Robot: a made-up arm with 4 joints.
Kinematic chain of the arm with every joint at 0, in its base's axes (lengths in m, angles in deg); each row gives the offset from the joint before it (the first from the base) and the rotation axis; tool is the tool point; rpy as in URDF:
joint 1: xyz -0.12 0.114 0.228 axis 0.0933 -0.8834 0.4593
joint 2: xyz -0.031 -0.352 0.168 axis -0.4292 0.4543 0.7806
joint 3: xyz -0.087 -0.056 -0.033 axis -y
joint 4: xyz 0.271 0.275 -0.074 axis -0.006 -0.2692 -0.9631
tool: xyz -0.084 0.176 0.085 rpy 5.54 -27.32 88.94
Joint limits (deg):
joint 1: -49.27..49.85
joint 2: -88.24..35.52
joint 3: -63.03..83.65
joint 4: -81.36..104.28
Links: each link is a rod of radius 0.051 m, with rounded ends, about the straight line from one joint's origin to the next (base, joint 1, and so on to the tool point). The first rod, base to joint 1, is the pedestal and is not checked.
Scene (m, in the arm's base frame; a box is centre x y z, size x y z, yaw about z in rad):
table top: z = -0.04
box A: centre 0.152 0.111 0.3 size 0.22 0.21 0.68 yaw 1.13
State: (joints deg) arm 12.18 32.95 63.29 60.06
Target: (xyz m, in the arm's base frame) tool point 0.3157 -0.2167 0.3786
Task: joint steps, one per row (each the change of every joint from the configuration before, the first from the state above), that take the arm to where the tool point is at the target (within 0.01 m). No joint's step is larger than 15 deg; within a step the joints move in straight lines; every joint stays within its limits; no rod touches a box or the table.
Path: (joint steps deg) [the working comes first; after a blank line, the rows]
Joints at the target: -46.11 -27.00 17.54 98.84
Straight joint move there: touches box A.

1: -1.54 -12.62 4.07 8.84
2: -1.54 -12.61 4.07 8.85
3: -1.53 -12.62 4.08 8.84
4: -1.54 -12.62 4.07 8.85
5: -1.54 -12.61 4.07 8.84
6: -10.12 0.62 -13.22 -1.09
7: -10.12 0.63 -13.22 -1.08
8: -10.12 0.63 -13.23 -1.09
9: -10.12 0.63 -13.22 -1.09
10: -10.12 0.62 -13.22 -1.09

